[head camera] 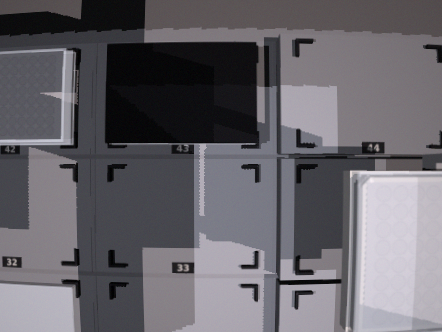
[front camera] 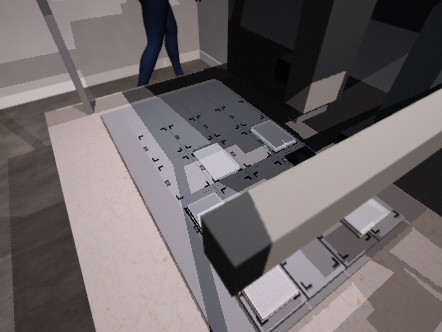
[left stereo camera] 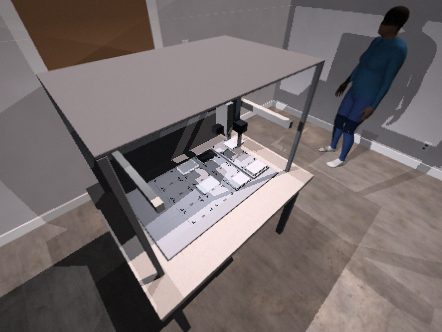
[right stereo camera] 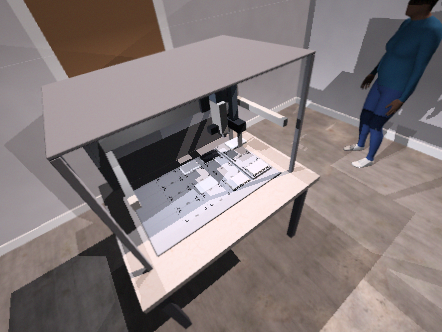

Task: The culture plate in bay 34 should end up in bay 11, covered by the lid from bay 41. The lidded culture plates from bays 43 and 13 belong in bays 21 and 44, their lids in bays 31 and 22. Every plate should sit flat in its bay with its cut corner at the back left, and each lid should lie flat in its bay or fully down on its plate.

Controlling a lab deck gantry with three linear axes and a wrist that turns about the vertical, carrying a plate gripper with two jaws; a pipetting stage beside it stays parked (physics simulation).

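Frame: origin at the robot's base, x ahead, y left, z up, level; centimetres.
Seen in the pictures: gripper, between the fingertips: (left stereo camera: 233,143) (right stereo camera: 235,143); robot's base, origin of its link: (front camera: 139,137) (left stereo camera: 193,222) (right stereo camera: 186,221).
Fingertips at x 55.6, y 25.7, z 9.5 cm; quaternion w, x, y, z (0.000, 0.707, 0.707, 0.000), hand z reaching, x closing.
Offsets run from my fingertips to a thing's top centre. "spot": to the spot under its first point. Level surfaces: height alone.
The culture plate from bay 34 @[spot: dx +4.6, dy -0.3, dz +1.6 cm] (front camera: 367,216) (head camera: 400,250) (left stereo camera: 232,143) hangs level above bay 34, raised, with its cut corner at the back left. My gripper (left stereo camera: 238,143) (right stereo camera: 238,142) is shut on it; the front camera's beam hides the jaws. In the front view, a pale flat lid @[dx -32.8, dy -10.7, dz -8.7 cm] (front camera: 217,161) lies in bay 22. A plate @[dx -16.4, dy -21.4, dz -8.0 cm] (front camera: 204,204) sits in bay 13, partly hidden. A dark, flat-looking piece @[dx -16.4, dy +10.7, dz -7.8 cm] (head camera: 181,94) fills bay 43; whether it is a plate or a lid is unclear. Bay 44 @[spot: dx +0.7, dy +10.2, dz -8.0 cm] (head camera: 380,100) is empty.
A clear-rimmed piece @[dx -32.8, dy +10.7, dz -8.0 cm] (front camera: 272,136) (head camera: 30,97) sits in bay 42. Another plate @[dx +0.0, dy -21.4, dz -6.6 cm] (front camera: 270,292) (left stereo camera: 257,168) sits in bay 14, right of the bay 13 plate. A thick beam (front camera: 320,185) crosses the front view. Posts (left stereo camera: 302,120) and a roof panel @[dz +59.6 cm] (left stereo camera: 185,90) frame the deck.
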